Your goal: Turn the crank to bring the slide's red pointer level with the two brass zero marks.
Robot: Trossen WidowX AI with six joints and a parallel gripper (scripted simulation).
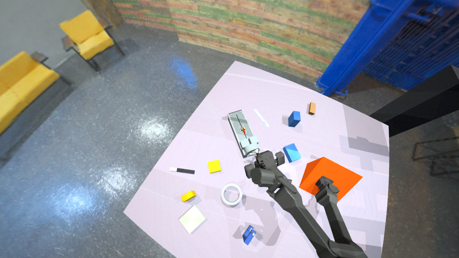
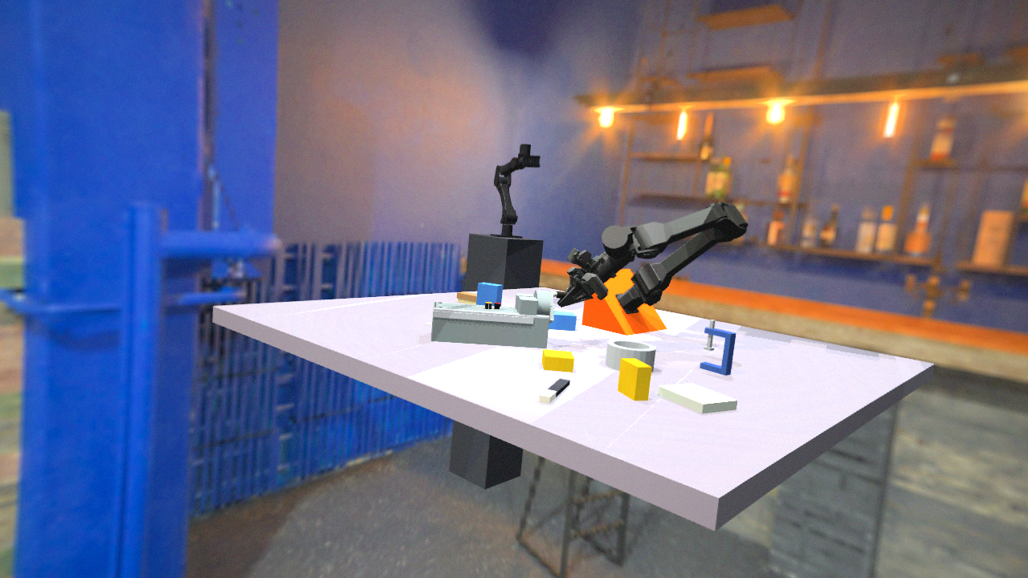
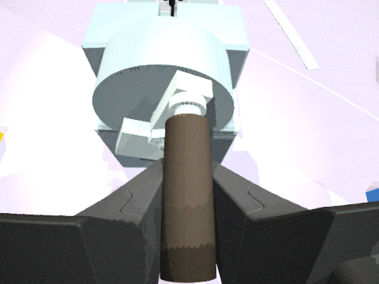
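The brown crank handle lies 10 mm behind my gripper tip, 10 mm to the left of it and 20 mm above it. The rest, counted from my gripper tip: metal strip 80 mm ahead, 270 mm to the right, 90 mm below; then blue clamp 130 mm behind, 340 mm to the left, 40 mm below; then red pointer 120 mm ahead, 90 mm to the right, 10 mm below.
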